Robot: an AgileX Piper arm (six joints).
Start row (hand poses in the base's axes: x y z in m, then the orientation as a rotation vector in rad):
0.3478, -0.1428, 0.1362, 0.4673, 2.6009, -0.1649
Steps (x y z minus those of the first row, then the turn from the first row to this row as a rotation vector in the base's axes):
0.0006, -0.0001, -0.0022, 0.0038, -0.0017, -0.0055
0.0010, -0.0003, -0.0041, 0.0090, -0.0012, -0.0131
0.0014, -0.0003, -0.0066, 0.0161, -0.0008, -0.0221
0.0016, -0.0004, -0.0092, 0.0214, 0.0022, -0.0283
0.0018, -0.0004, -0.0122, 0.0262, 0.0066, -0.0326
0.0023, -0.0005, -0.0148, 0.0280, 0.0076, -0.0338
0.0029, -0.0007, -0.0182, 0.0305, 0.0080, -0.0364
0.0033, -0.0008, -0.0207, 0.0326, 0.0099, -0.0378
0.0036, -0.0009, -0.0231, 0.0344, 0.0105, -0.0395
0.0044, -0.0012, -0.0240, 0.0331, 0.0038, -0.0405
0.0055, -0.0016, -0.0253, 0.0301, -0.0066, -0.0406
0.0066, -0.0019, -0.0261, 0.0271, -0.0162, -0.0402
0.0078, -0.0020, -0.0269, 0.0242, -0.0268, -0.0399
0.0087, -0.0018, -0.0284, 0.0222, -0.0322, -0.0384
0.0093, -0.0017, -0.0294, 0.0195, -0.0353, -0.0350
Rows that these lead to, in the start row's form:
0.3484, -0.1429, 0.1340, 0.4758, 2.5989, -0.1614
0.3488, -0.1431, 0.1321, 0.4876, 2.5989, -0.1573
0.3492, -0.1431, 0.1296, 0.5019, 2.5988, -0.1513
0.3494, -0.1432, 0.1270, 0.5120, 2.6015, -0.1473
0.3496, -0.1432, 0.1240, 0.5195, 2.6058, -0.1437
0.3501, -0.1433, 0.1214, 0.5218, 2.6068, -0.1420
0.3507, -0.1435, 0.1180, 0.5261, 2.6071, -0.1398
0.3511, -0.1436, 0.1155, 0.5288, 2.6090, -0.1380
0.3514, -0.1437, 0.1131, 0.5317, 2.6096, -0.1364
0.3522, -0.1440, 0.1122, 0.5322, 2.6026, -0.1366
0.3533, -0.1444, 0.1109, 0.5307, 2.5918, -0.1378
0.3544, -0.1447, 0.1101, 0.5287, 2.5820, -0.1389
0.3556, -0.1448, 0.1093, 0.5267, 2.5712, -0.1397
0.3565, -0.1446, 0.1078, 0.5238, 2.5658, -0.1404
0.3571, -0.1445, 0.1068, 0.5183, 2.5630, -0.1419

